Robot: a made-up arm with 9 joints. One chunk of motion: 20 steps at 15 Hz.
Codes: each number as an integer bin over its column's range. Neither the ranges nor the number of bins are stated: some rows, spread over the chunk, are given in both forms.
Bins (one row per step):
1: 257 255 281 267 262 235 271 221 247
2: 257 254 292 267 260 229 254 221 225
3: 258 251 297 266 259 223 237 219 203
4: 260 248 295 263 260 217 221 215 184
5: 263 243 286 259 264 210 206 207 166
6: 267 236 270 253 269 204 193 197 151
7: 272 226 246 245 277 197 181 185 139
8: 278 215 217 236 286 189 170 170 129
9: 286 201 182 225 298 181 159 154 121
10: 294 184 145 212 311 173 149 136 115
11: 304 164 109 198 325 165 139 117 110
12: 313 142 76 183 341 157 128 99 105
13: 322 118 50 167 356 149 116 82 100
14: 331 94 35 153 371 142 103 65 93
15: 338 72 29 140 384 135 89 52 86
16: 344 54 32 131 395 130 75 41 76
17: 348 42 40 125 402 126 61 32 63
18: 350 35 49 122 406 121 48 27 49
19: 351 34 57 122 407 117 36 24 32
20: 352 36 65 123 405 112 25 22 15
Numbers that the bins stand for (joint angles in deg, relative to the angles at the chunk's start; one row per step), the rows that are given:
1: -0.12 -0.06 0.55 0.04 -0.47 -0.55 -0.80 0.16 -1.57
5: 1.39 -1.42 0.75 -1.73 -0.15 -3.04 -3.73 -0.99 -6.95
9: 7.20 -6.19 -3.52 -9.24 5.24 -5.94 -5.84 -5.34 -9.95
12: 14.02 -12.88 -7.88 -18.53 12.05 -8.33 -7.24 -9.86 -11.01
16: 21.84 -22.87 -9.68 -30.03 20.61 -11.03 -9.62 -14.63 -12.94
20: 23.86 -24.91 -8.33 -31.80 22.20 -12.82 -11.87 -16.19 -17.00
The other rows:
2: -0.12 -0.17 1.00 0.04 -0.79 -1.14 -1.57 0.16 -3.03
3: 0.13 -0.51 1.21 -0.18 -0.95 -1.74 -2.33 0.00 -4.49
4: 0.64 -0.85 1.12 -0.84 -0.79 -2.34 -3.05 -0.33 -5.76
6: 2.40 -2.21 0.10 -3.05 0.64 -3.64 -4.31 -1.81 -7.95
7: 3.67 -3.35 -0.89 -4.82 1.91 -4.34 -4.85 -2.79 -8.75
8: 5.18 -4.60 -2.08 -6.81 3.33 -5.14 -5.35 -4.03 -9.42
10: 9.22 -8.12 -5.04 -12.12 7.30 -6.73 -6.29 -6.82 -10.35
11: 11.74 -10.39 -6.52 -15.22 9.52 -7.53 -6.74 -8.38 -10.68
13: 16.29 -15.61 -8.95 -22.07 14.43 -9.13 -7.78 -11.26 -11.35
14: 18.56 -18.33 -9.56 -25.17 16.81 -9.83 -8.36 -12.66 -11.81
15: 20.33 -20.83 -9.81 -28.04 18.87 -10.53 -8.99 -13.73 -12.28
17: 22.85 -24.23 -9.36 -31.36 21.72 -11.42 -10.25 -15.37 -13.81
18: 23.36 -25.03 -8.99 -32.02 22.36 -11.92 -10.84 -15.78 -14.74
19: 23.61 -25.14 -8.66 -32.02 22.51 -12.32 -11.38 -16.03 -15.87

